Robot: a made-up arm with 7 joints. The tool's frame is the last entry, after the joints.
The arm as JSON. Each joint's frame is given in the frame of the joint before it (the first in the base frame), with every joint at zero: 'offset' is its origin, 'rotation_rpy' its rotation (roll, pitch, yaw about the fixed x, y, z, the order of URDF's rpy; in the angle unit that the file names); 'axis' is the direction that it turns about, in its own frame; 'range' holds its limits. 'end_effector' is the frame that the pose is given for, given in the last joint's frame.
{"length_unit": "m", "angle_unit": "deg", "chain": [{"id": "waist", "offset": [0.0, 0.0, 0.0], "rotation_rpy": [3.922, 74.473, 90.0], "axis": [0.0, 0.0, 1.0], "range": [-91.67, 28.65]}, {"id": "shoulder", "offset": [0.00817, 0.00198, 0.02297], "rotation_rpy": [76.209, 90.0, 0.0], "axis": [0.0, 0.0, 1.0], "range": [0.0, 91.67]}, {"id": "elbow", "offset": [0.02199, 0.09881, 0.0], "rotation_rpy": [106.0, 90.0, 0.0], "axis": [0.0, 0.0, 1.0], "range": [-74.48, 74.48]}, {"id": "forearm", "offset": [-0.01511, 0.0, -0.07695], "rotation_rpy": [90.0, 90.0, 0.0], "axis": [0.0, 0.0, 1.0], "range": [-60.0, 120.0]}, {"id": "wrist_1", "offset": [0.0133, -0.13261, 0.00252], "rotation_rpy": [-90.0, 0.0, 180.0], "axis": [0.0, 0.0, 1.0], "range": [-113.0, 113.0]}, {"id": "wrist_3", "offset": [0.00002, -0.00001, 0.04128], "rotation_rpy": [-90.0, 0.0, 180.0], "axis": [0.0, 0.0, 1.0], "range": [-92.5, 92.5]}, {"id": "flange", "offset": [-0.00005, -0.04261, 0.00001], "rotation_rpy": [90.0, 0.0, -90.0], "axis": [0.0, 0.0, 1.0], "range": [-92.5, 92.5]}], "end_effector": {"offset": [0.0, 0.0, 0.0], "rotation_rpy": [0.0, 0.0, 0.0]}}
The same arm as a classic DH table. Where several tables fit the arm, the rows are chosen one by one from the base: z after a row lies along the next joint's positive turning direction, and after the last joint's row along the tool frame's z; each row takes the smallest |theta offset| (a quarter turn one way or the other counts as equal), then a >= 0, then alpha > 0; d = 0 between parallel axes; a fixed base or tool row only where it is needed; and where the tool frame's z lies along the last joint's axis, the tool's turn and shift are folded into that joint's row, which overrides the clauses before.
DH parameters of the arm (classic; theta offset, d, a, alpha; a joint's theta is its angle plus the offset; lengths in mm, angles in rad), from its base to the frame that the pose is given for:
base (fixed): -0.0710 0.0 0.0 -1.3004
waist: -1.3111 23.0 -8.4 -1.5708
shoulder: 1.2914 0.0 -6.1 1.5708
elbow: 1.5708 -178.0 15.1 -1.5707
forearm: 1.5708 2.5 13.3 1.5708
wrist_1: 0.0000 173.9 0.0 -1.5708
wrist_3: -1.5708 0.0 42.6 1.5707
flange: 0.0000 0.1 0.0 0.0000
Joint limits (rad, base to tool): -1.5999..0.5000 0.0000..1.5999 -1.2999..1.2999 -1.0472..2.0944 -1.9722..1.9722 -1.6144..1.6144 -1.6144..1.6144

